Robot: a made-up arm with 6 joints.
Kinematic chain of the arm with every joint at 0, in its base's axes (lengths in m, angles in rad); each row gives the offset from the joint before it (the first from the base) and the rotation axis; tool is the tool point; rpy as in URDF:
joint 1: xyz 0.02 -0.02 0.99 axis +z
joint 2: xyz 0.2 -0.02 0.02 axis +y
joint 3: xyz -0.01 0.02 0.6 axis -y
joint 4: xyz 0 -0.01 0.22 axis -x
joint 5: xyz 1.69 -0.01 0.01 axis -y
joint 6: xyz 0.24 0.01 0 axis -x
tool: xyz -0.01 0.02 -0.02 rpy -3.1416 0 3.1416
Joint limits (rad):
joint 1: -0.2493..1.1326
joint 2: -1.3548..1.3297
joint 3: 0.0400..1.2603
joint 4: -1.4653..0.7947
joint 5: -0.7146..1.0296
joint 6: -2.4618..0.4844
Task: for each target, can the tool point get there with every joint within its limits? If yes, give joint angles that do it. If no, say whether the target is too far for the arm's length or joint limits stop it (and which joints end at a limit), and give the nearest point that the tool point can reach.
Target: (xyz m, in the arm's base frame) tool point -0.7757 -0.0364 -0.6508
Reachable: no: joint limits stop it (at a limit: joint 1, joint 2, joint 3, joint 5, joint 6) | nearest point 0.5518 1.2325 -0.5911 | short by 1.837 m
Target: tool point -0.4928 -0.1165 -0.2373
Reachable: no: joint limits stop it (at a limit: joint 1, joint 2, joint 3, joint 5, joint 6) | nearest point 0.5664 1.2190 -0.5929 | short by 1.741 m
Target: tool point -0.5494 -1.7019 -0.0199
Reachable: no: joint limits stop it (at a limit: joint 1, joint 2, joint 3, joint 5) | nearest point -0.8584 -1.9848 1.6451 | short by 1.717 m
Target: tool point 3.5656 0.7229 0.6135
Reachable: no: too far | nearest point 2.6454 0.5301 0.7953 | short by 0.958 m
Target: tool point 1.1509 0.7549 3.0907
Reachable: yes | joints 0.5796 -0.0956 0.6620 0.6130 0.0517 -1.0321
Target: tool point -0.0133 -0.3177 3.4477
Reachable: yes | joints 1.0071 -0.3972 1.1353 -1.1255 0.5323 -1.5548
